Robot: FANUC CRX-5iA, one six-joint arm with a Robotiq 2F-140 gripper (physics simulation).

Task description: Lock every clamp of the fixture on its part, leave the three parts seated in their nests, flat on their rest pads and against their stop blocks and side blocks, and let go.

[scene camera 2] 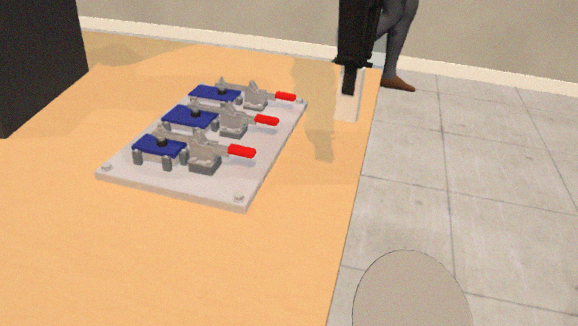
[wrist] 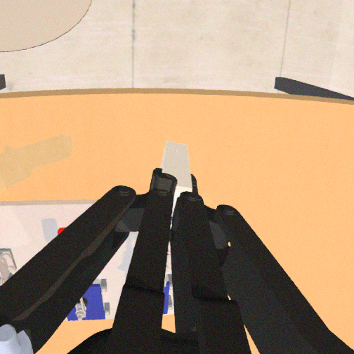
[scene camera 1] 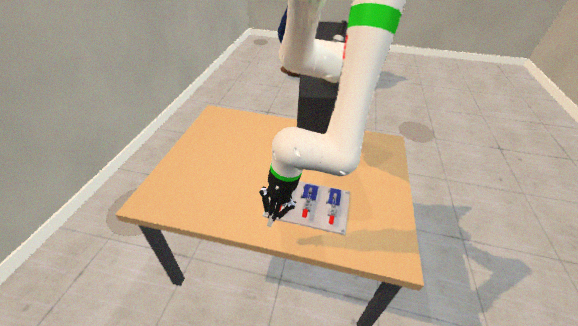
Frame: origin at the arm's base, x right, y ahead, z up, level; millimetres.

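Seen in the pictures: gripper, fingertip midpoint: (scene camera 2: 345, 119) (scene camera 1: 270, 224).
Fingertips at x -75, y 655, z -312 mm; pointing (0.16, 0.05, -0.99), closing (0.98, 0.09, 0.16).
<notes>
Offsets run from my fingertips to a thing's top centre. "*": to the spot under its first point. Level surfaces: height alone.
The grey fixture plate @[dx -47, dy -245, dz -115 mm] (scene camera 1: 319, 223) (scene camera 2: 233, 181) (wrist: 31, 218) lies on the wooden table @[dz -130 mm] (scene camera 1: 207, 162) (scene camera 2: 271, 259) (wrist: 281, 158). Three blue parts @[* dx -139, dy -324, dz -99 mm] (scene camera 2: 214, 92) @[* dx -24, dy -294, dz -94 mm] (scene camera 2: 184, 116) @[* dx +79, dy -261, dz -89 mm] (scene camera 2: 153, 145) sit in its nests. Each has a clamp arm resting on it, with the red handles @[* dx -169, dy -183, dz -80 mm] (scene camera 2: 285, 96) @[* dx -64, dy -156, dz -74 mm] (scene camera 2: 266, 119) @[* dx +43, dy -127, dz -70 mm] (scene camera 2: 241, 151) lying low and flat. My gripper (scene camera 1: 271, 222) (scene camera 2: 348, 110) (wrist: 175, 161) is shut and empty. It hangs just off the plate's end, beyond the handle of the nearest clamp and touching nothing. In scene camera 1 it hides that clamp; two handles @[dx -69, dy -161, dz -73 mm] (scene camera 1: 304, 213) @[dx -175, dy -189, dz -78 mm] (scene camera 1: 331, 220) show there.
The robot's black pedestal (scene camera 1: 315, 107) stands behind the table. A person's leg (scene camera 2: 394, 48) stands on the floor past the table edge, close behind the gripper in scene camera 2. The table's front edge (wrist: 175, 92) lies ahead in the wrist view.
</notes>
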